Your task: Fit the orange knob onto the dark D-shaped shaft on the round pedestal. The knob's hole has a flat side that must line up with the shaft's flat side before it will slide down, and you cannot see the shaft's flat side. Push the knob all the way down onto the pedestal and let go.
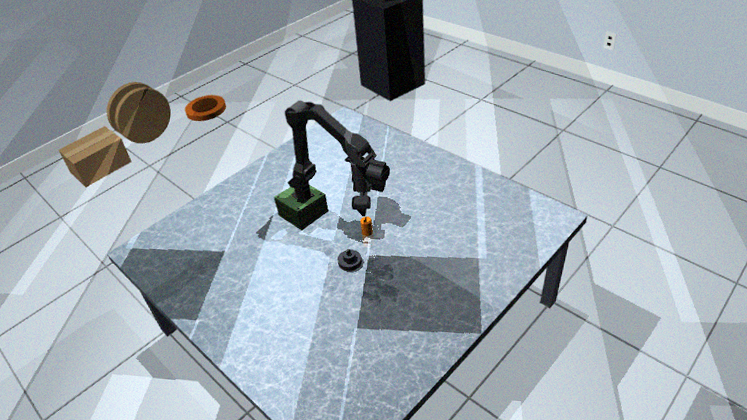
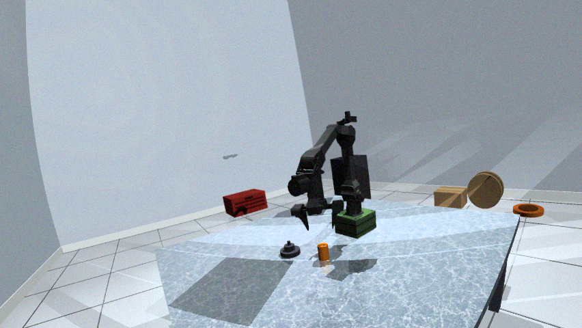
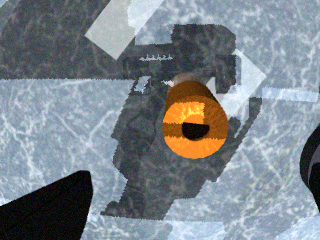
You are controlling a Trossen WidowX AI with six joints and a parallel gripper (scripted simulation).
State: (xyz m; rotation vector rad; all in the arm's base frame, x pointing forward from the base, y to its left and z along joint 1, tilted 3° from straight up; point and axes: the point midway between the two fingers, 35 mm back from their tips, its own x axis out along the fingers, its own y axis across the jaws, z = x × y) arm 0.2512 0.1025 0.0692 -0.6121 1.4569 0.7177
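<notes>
Now: the orange knob 9 cm below my gripper tip. The rest, counted from my gripper tip: round dark pedestal (8 cm ahead, 14 cm to the right, 9 cm below).
</notes>
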